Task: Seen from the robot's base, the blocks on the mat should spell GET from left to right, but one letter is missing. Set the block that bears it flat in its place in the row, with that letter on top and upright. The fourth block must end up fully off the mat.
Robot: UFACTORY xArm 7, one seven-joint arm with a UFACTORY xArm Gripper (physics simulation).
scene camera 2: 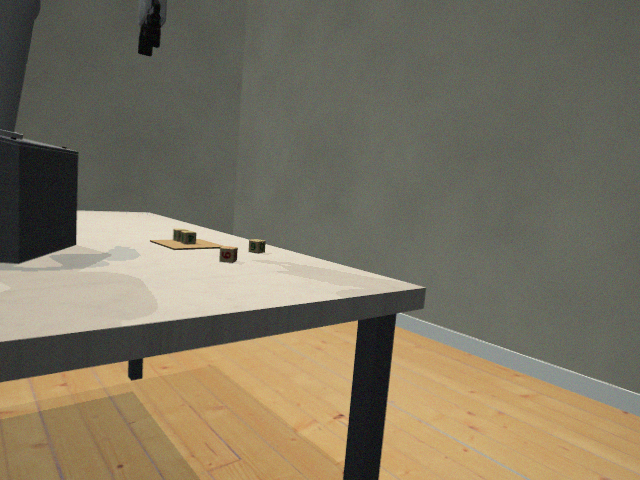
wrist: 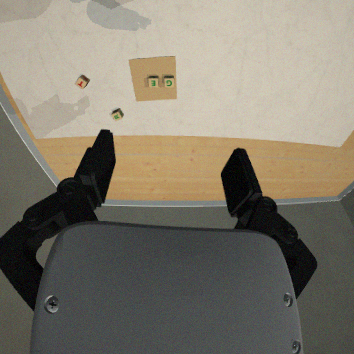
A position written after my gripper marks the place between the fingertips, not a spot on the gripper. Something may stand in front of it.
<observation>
I see my gripper [wrist: 172, 152] and a tan mat [wrist: 140, 68].
</observation>
